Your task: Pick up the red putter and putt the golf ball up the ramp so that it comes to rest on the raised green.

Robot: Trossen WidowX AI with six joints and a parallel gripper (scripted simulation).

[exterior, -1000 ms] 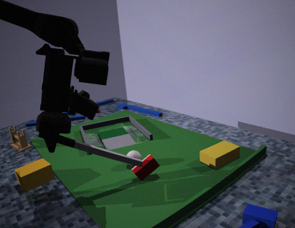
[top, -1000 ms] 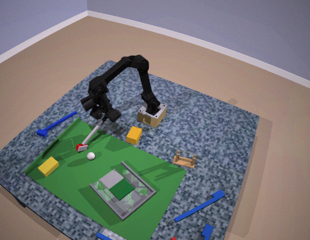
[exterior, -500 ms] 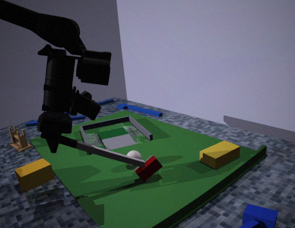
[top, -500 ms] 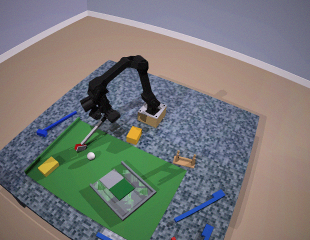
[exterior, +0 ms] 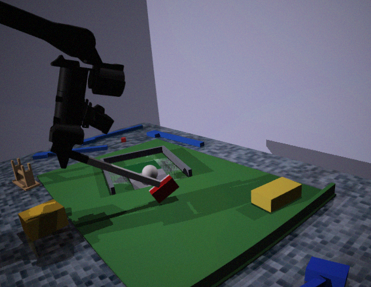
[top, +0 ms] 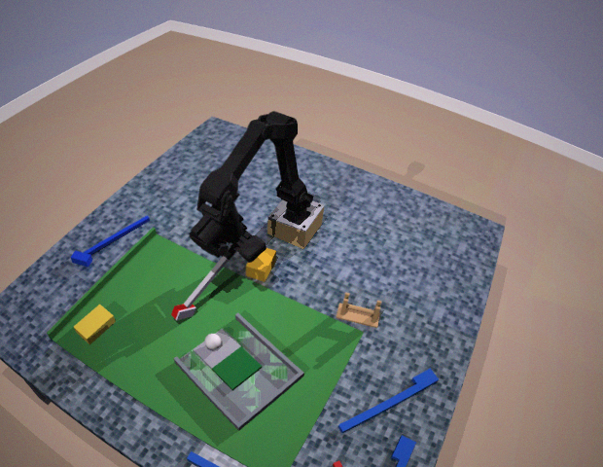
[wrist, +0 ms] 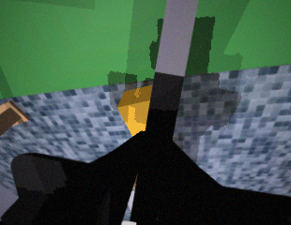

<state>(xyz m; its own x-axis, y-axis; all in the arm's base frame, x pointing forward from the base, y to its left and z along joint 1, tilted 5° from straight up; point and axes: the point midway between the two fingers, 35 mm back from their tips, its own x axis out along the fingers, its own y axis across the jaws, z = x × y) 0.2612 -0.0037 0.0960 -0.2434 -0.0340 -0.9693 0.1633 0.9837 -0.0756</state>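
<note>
Right now the red putter is 11 cm ahead of my gripper tip, 2 cm to the right of it and 4 cm below it. Round my gripper tip: wooden stand (10 cm behind, 34 cm to the left, 10 cm below); then green felt (22 cm ahead, 5 cm to the left, 13 cm below); then white golf ball (22 cm ahead, 8 cm to the left, 10 cm below).
</note>
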